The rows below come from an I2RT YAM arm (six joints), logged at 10 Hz.
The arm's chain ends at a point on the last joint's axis. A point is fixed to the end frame.
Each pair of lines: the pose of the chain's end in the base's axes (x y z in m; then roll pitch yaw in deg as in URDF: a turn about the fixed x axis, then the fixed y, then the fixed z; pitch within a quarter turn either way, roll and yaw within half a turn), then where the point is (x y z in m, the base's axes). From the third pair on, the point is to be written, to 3 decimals.
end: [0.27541 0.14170 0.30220 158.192 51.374 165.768]
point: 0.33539 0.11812 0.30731
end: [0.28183 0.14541 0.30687 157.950 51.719 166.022]
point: 0.34195 0.12229 0.31234
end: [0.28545 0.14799 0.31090 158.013 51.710 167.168]
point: 0.346 0.126 0.316
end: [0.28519 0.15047 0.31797 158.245 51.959 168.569]
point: 0.346 0.130 0.324
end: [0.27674 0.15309 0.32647 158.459 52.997 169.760]
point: 0.338 0.134 0.333
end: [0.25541 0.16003 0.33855 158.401 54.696 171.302]
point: 0.317 0.142 0.347
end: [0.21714 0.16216 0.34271 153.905 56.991 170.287]
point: 0.279 0.147 0.354
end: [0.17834 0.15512 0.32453 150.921 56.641 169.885]
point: 0.241 0.142 0.335
